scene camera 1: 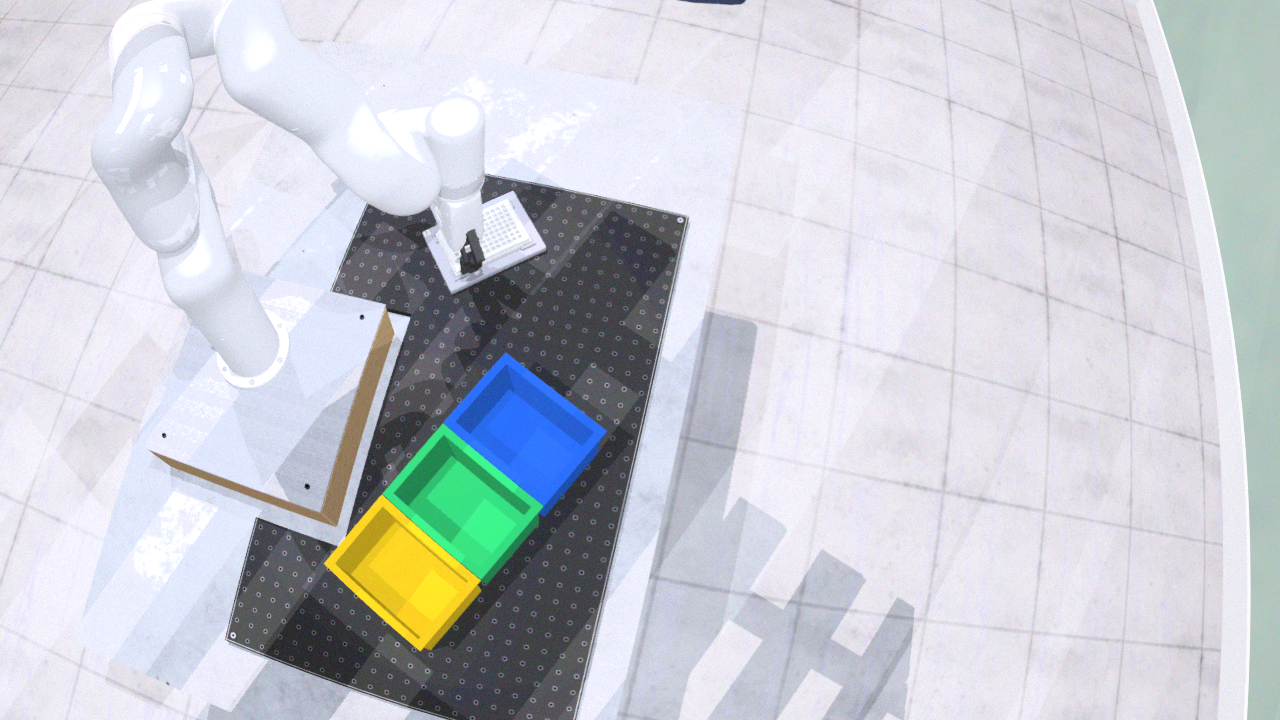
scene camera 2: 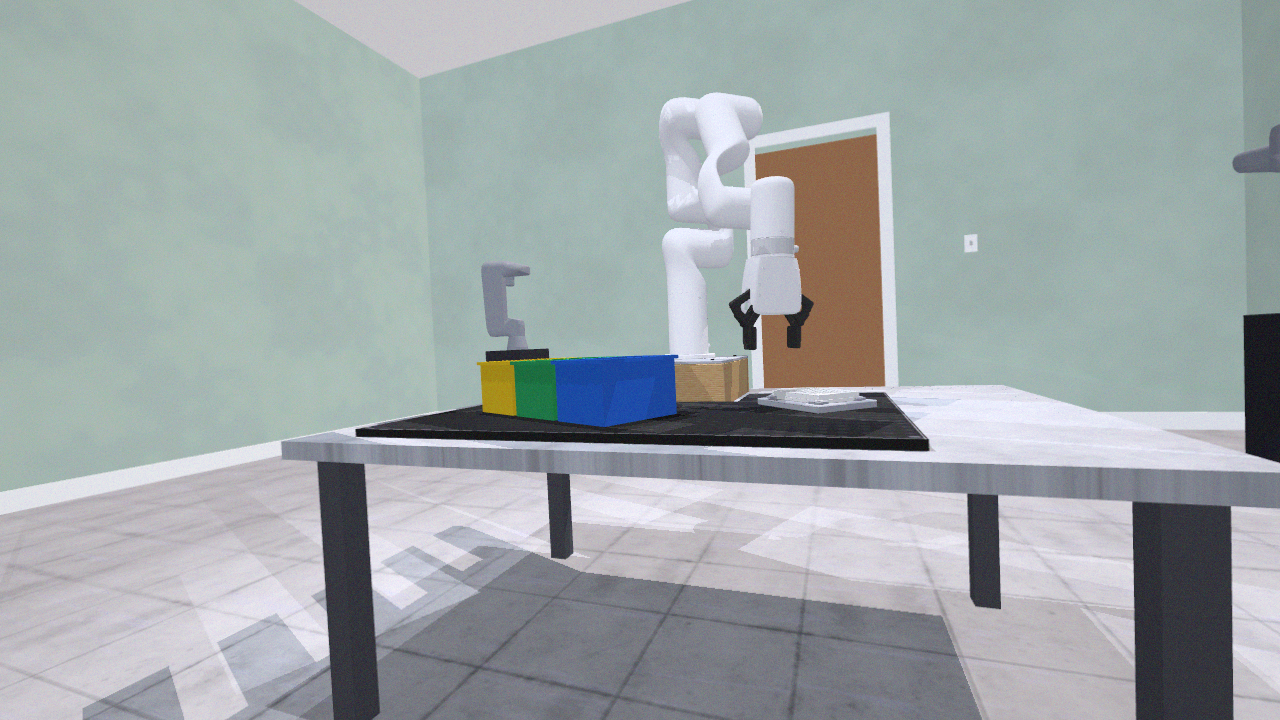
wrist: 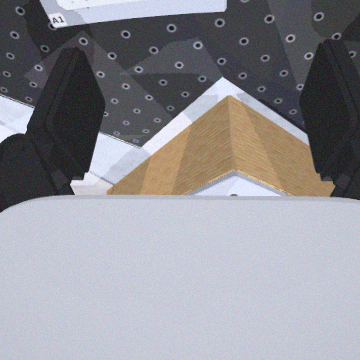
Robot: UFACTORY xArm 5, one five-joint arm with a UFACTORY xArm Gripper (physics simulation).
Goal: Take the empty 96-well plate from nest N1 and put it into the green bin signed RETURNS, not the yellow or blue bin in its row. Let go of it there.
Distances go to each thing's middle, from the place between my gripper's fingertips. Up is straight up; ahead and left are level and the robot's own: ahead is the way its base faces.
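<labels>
Pale nest (scene camera 1: 516,256): 10 cm below my hand and 7 cm to the left of it. White 96-well plate (scene camera 1: 503,232): 8 cm below my hand, 7 cm to the left of it.
</labels>
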